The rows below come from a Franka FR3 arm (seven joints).
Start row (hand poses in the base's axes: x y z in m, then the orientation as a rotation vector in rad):
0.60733 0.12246 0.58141 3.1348 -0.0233 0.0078
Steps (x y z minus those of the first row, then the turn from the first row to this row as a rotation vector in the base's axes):
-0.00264 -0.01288 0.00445 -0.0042 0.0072 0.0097
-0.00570 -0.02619 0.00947 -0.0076 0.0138 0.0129
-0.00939 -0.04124 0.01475 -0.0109 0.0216 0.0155
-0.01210 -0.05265 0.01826 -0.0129 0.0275 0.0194
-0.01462 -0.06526 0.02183 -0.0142 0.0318 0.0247
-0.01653 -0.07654 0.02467 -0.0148 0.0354 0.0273
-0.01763 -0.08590 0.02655 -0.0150 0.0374 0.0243
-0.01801 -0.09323 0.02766 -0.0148 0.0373 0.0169
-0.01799 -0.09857 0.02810 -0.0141 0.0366 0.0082
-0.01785 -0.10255 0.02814 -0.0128 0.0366 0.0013
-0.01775 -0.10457 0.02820 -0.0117 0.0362 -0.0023
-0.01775 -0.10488 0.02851 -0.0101 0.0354 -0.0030
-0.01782 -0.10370 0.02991 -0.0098 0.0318 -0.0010
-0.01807 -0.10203 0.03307 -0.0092 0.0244 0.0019
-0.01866 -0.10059 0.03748 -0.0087 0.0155 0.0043
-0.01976 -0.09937 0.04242 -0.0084 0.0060 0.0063
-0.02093 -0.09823 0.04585 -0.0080 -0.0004 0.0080
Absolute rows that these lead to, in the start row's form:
0.60469 0.10958 0.58586 3.1307 -0.0080 -0.0034
0.60163 0.09627 0.59088 3.1272 -0.0030 -0.0136
0.59794 0.08122 0.59616 3.1238 0.0011 -0.0258
0.59523 0.06981 0.59967 3.1216 0.0073 -0.0349
0.59271 0.05720 0.60324 3.1202 0.0156 -0.0416
0.59080 0.04592 0.60608 3.1195 0.0196 -0.0471
0.58970 0.03656 0.60796 3.1192 0.0150 -0.0503
0.58932 0.02923 0.60907 3.1195 0.0034 -0.0502
0.58934 0.02389 0.60951 3.1201 -0.0102 -0.0491
0.58948 0.01991 0.60955 3.1214 -0.0209 -0.0492
0.58958 0.01789 0.60961 3.1224 -0.0266 -0.0486
0.58958 0.01758 0.60992 3.1240 -0.0277 -0.0474
0.58951 0.01876 0.61132 3.1245 -0.0246 -0.0418
0.58926 0.02043 0.61448 3.1253 -0.0201 -0.0302
0.58867 0.02187 0.61889 3.1260 -0.0164 -0.0163
0.58757 0.02309 0.62383 3.1264 -0.0133 -0.0015
0.58640 0.02423 0.62726 3.1269 -0.0107 0.0085

